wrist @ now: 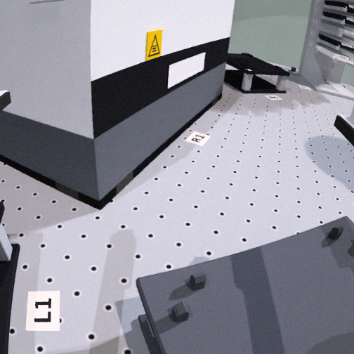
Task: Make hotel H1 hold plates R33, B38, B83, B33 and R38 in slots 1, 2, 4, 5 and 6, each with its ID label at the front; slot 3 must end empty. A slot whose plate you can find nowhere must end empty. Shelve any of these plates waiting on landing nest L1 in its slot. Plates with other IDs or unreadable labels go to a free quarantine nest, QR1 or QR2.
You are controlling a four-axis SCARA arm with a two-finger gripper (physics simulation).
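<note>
My gripper [176, 79] is open and empty, with a finger at the left and right edges of the wrist view. The hotel rack [311, 42] stands at the far upper right, partly cut off. Several black plates show in it, including an upper plate [335, 19] and a lower plate [334, 42]; their labels are too small to read. Landing nest L1 [7, 300] is mostly cut off at the left edge, beside its L1 label [43, 310]; whether a plate lies on it cannot be told. Quarantine nests QR1 and QR2 cannot be identified in this view.
A large white and grey machine [160, 107] with a yellow warning sign stands at upper left, beside an R1 label [198, 138]. A black nest [257, 66] stands behind it. A dark grey platform [310, 285] with small pegs fills the lower right. The perforated table [200, 175] lies between them.
</note>
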